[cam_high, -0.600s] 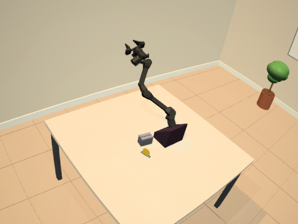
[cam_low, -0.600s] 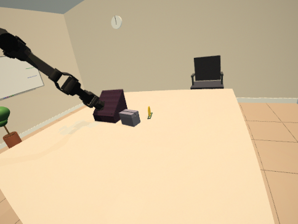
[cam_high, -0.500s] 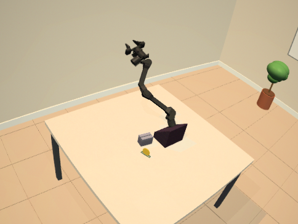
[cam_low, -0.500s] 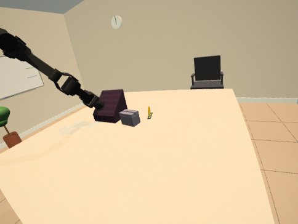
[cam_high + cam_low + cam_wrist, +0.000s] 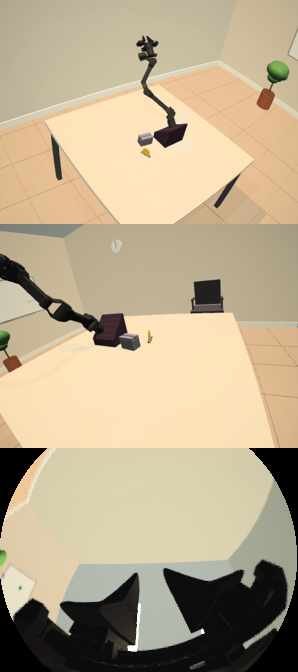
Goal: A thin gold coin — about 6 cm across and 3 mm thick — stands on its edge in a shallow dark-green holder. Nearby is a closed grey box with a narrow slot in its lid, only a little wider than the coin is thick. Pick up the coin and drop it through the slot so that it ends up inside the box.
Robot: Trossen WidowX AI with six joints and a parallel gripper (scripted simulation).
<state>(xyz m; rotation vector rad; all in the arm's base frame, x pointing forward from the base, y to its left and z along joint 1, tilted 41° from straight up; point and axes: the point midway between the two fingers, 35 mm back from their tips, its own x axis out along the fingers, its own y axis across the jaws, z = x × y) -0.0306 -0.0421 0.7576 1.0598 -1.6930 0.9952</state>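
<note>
Right now my gripper tip is 46 cm short of the gold coin, 57 cm to the right of it and 62 cm above it.
</note>
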